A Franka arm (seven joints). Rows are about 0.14 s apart.
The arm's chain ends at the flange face. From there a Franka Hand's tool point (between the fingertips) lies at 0.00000 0.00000 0.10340 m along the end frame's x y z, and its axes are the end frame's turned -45 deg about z.
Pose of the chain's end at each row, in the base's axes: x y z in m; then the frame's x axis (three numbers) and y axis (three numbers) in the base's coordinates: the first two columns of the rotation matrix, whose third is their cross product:
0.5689, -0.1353, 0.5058, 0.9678, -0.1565, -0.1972, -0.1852, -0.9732, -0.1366
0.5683, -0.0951, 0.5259, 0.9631, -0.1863, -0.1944, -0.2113, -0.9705, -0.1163
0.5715, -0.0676, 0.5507, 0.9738, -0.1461, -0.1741, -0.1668, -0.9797, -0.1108
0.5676, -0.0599, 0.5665, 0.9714, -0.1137, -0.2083, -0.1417, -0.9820, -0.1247
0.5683, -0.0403, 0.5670, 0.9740, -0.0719, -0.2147, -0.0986, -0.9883, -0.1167
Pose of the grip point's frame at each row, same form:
0.5513, -0.1179, 0.4054, 0.8153, 0.5775, -0.0429, 0.5534, -0.7988, -0.2360
0.5510, -0.0793, 0.4252, 0.8304, 0.5545, -0.0552, 0.5316, -0.8180, -0.2197
0.5555, -0.0534, 0.4495, 0.8065, 0.5894, -0.0448, 0.5706, -0.7961, -0.2015
0.5479, -0.0443, 0.4662, 0.7871, 0.6140, -0.0591, 0.5867, -0.7748, -0.2355
0.5472, -0.0264, 0.4667, 0.7584, 0.6480, -0.0693, 0.6190, -0.7497, -0.2343

